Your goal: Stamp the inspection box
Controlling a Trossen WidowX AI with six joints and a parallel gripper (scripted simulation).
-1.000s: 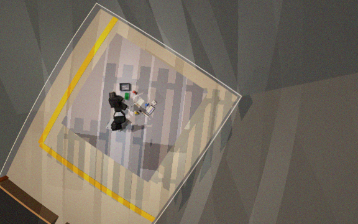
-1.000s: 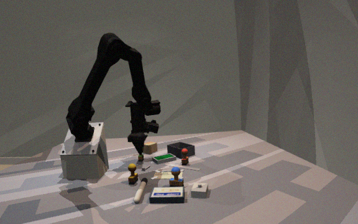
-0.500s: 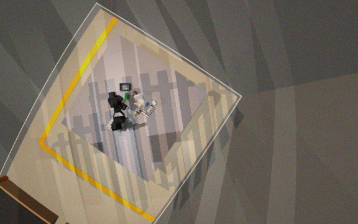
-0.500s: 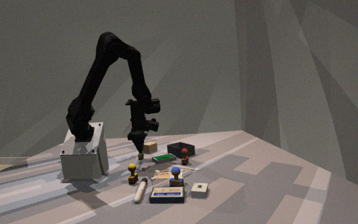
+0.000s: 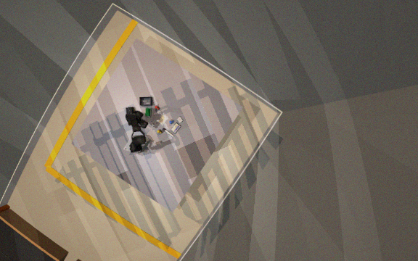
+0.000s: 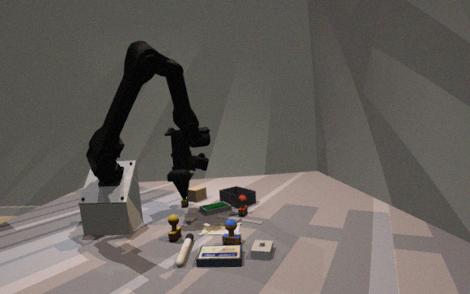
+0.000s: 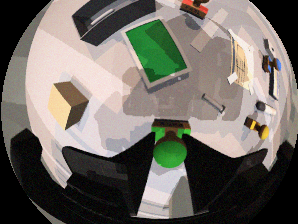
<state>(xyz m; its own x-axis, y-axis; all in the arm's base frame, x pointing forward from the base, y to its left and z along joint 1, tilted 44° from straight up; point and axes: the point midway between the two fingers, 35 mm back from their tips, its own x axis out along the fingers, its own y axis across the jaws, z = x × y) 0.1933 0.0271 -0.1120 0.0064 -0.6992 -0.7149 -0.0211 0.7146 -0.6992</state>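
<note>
The green ink pad is 9 cm ahead of my gripper tip, 5 cm below it and 2 cm to the left of it. From my gripper tip the other things lie so: yellow-knobbed stamp (19 cm to the right, 4 cm below); green-knobbed stamp (1 cm below); tan block (16 cm to the left, 3 cm below, 1 cm ahead).
</note>
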